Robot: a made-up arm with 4 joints. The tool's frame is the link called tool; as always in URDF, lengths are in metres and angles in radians.
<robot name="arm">
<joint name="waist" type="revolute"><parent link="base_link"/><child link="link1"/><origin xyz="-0.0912 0.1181 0.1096" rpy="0 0 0"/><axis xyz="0 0 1"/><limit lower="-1.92" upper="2.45" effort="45" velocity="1.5"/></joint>
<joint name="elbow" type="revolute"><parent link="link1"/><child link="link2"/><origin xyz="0.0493 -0.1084 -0.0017" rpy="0 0 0"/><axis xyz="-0.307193 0.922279 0.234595"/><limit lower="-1.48" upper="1.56" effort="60" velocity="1"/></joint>
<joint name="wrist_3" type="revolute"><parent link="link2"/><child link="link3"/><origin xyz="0.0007 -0.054 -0.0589" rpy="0 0 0"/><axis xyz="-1 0 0"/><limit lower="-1.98" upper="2.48" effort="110" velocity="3"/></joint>
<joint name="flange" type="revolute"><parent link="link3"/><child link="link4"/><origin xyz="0.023 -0.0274 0.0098" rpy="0 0 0"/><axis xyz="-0.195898 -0.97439 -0.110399"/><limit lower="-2.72" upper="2.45" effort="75" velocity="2.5"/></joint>
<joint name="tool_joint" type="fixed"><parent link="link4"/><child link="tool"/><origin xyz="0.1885 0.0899 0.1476" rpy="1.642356 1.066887 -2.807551"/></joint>
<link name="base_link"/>
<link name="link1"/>
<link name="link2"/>
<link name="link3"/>
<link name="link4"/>
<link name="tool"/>
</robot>
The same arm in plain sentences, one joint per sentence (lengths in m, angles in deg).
The arm has four revolute joints in a row. What follows holds with every joint at zero, and every direction is one of the base frame's.
The first joint is mounted 0.0912 m along -x and 0.1181 m along +y and 0.1096 m along +z from the base frame's origin and rotates about +z, from -110.01 to 140.37 deg.
The second joint is mounted 0.0493 m along +x and 0.1084 m along -y and 0.0017 m along -z from the first joint and rotates about the direction (-0.307193, 0.922279, 0.234595), from -84.8 to 89.38 deg.
The third joint is mounted 0.0007 m along +x and 0.054 m along -y and 0.0589 m along -z from the second joint and rotates about -x, from -113.45 to 142.09 deg.
The fourth joint is mounted 0.023 m along +x and 0.0274 m along -y and 0.0098 m along +z from the third joint and rotates about the direction (-0.195898, -0.97439, -0.110399), from -155.84 to 140.37 deg.
The tool frame, which is the frame that the pose is given for, is mounted 0.1885 m along +x and 0.0899 m along +y and 0.1476 m along +z from the fourth joint; its axes are the base frame's turned by roll 94.1, pitch 61.13 and yaw -160.86 deg (as in URDF: about the fixed x, then y, then z).

